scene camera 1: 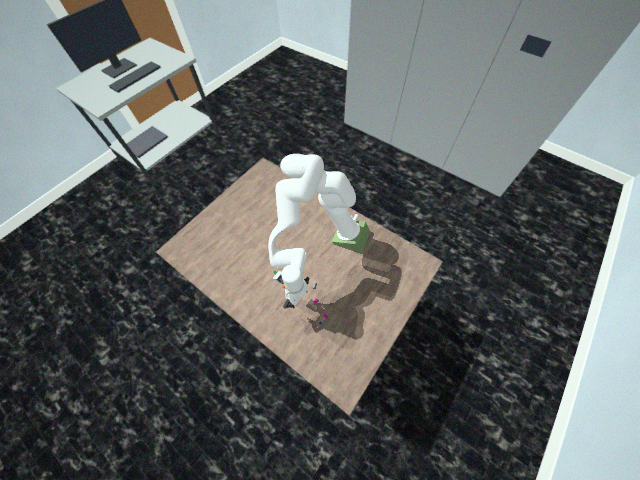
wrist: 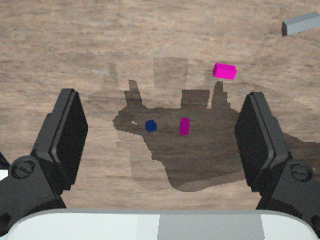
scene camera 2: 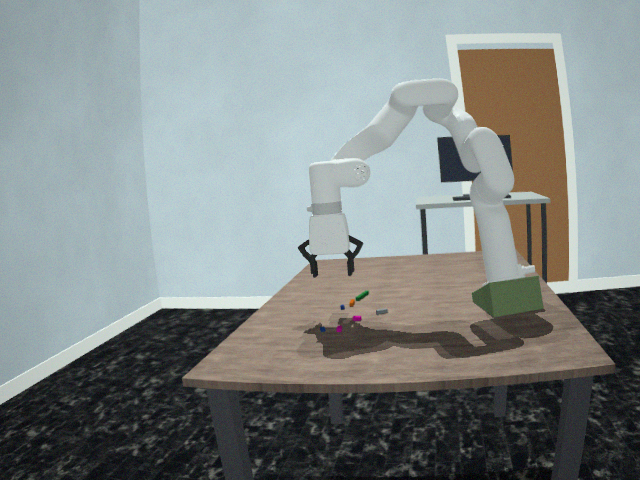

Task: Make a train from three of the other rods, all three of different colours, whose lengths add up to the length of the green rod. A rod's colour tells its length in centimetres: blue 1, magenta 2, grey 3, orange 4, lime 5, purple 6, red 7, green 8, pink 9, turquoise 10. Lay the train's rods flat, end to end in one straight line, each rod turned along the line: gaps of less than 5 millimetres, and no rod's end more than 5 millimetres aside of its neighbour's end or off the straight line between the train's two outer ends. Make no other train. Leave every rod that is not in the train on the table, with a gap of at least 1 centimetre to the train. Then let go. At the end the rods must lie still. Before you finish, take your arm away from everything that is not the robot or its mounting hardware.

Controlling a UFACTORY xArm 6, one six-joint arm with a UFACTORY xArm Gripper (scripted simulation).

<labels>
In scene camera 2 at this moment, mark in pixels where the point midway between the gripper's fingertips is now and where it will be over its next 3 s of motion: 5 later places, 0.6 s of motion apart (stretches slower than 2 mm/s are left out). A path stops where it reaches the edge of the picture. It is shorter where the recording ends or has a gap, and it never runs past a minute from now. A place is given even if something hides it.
My gripper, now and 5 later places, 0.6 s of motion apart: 332, 275; 333, 279; 333, 284; 334, 289; 328, 293; 321, 305
</labels>
